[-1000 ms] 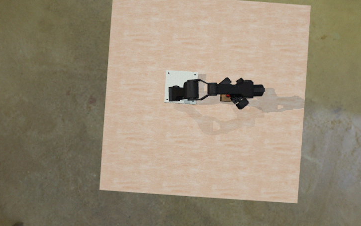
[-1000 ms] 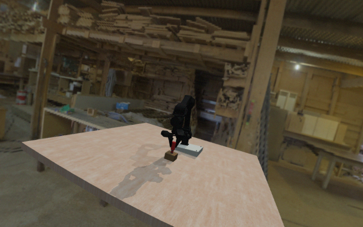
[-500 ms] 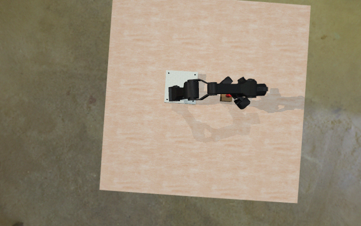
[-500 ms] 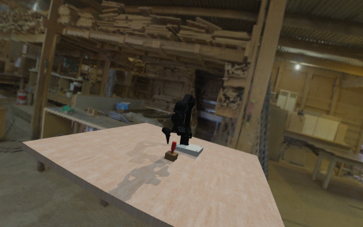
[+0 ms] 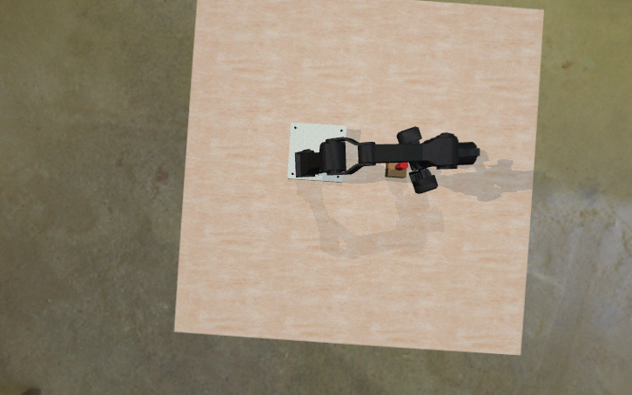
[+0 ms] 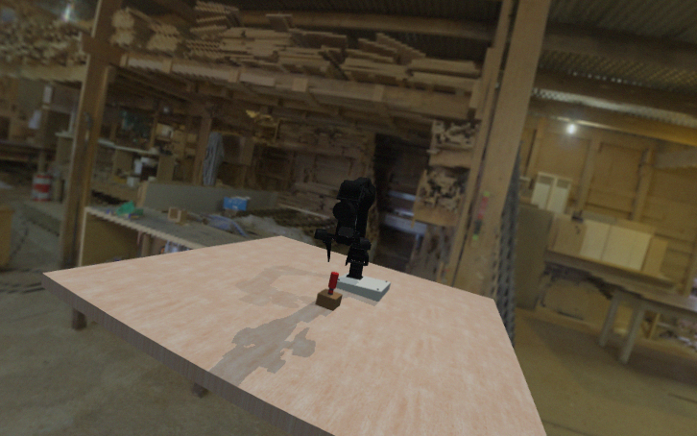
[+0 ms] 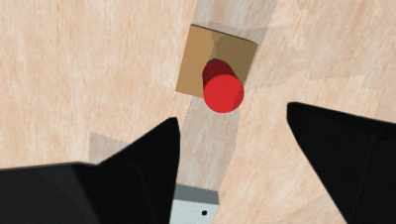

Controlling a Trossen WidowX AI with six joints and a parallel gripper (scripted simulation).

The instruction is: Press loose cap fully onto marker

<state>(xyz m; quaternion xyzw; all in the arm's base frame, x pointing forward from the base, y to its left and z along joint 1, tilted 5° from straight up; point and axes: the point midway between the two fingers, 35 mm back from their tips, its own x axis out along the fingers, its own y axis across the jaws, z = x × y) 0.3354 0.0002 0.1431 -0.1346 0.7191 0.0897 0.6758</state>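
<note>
The red cap lies 60 mm below my gripper tip. From my gripper tip the other things lie so: holder block (130 mm below).
</note>
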